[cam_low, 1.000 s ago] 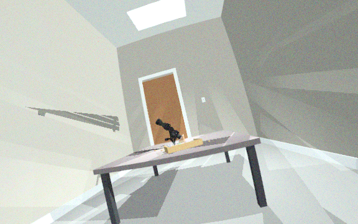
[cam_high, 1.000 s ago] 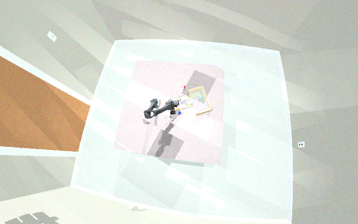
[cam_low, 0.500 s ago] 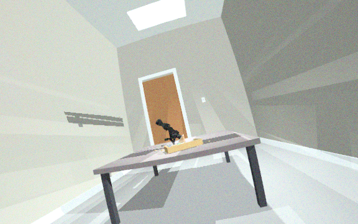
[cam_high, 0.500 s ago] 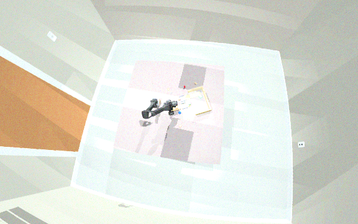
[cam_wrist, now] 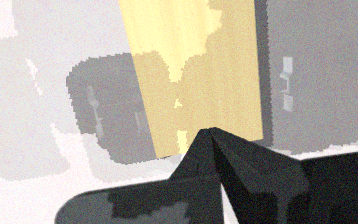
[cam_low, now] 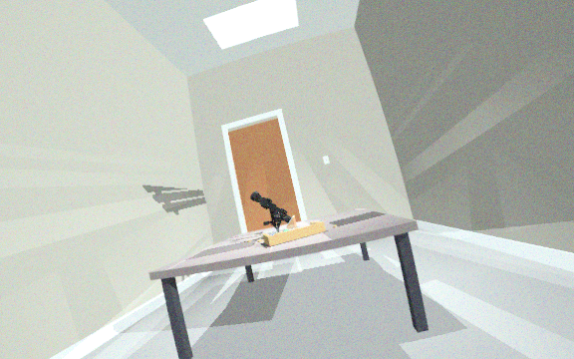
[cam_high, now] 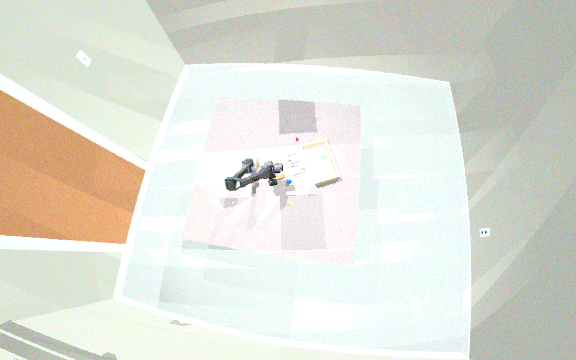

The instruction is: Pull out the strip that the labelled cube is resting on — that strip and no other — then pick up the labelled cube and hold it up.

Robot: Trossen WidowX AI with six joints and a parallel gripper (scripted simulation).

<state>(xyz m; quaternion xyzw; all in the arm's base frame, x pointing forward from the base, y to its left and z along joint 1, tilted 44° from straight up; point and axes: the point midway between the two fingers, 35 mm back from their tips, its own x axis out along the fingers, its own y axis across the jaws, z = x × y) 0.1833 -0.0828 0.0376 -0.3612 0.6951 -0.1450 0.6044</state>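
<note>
My gripper tip is 130 mm short of the small blue thing and 30 mm to the left of it. Round my gripper tip: small red thing 320 mm to the left, 160 mm ahead, 10 mm above.
</note>
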